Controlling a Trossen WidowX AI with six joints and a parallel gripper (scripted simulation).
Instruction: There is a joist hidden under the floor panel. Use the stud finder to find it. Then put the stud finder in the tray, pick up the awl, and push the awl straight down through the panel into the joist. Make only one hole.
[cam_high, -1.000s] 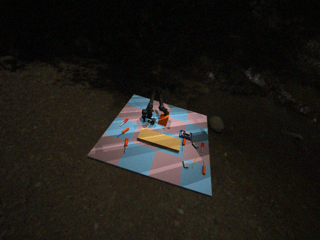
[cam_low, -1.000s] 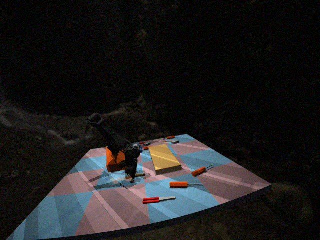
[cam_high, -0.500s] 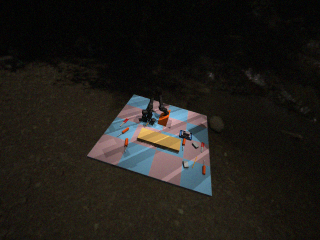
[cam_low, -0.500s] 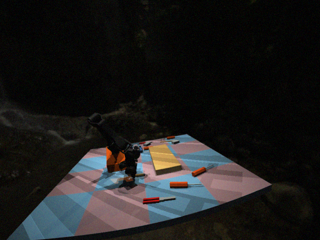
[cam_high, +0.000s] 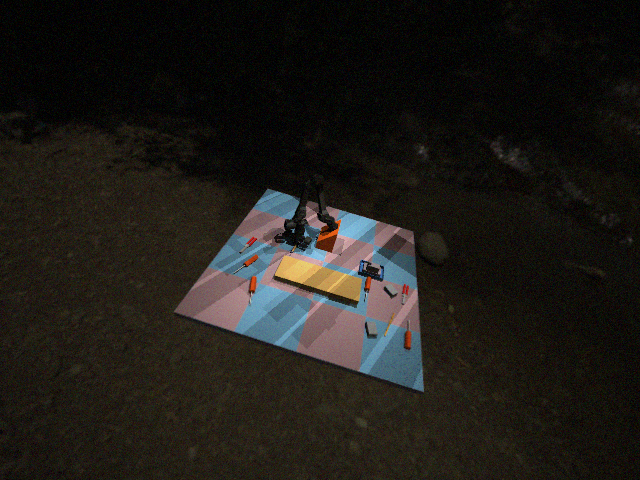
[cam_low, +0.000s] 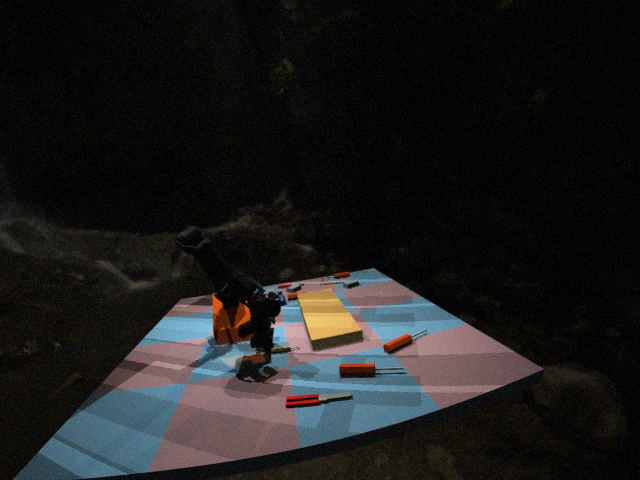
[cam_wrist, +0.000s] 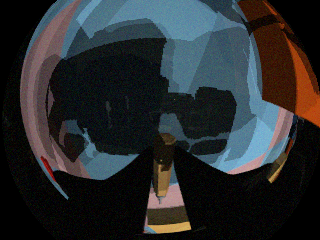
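Now: gripper tip 6 cm short of the awl and 1 cm to the left of it. From my gripper tip the other things lie so: blue tray 5 cm ahead, 54 cm to the left, 1 cm above; stud finder 5 cm ahead, 53 cm to the left, 4 cm above.
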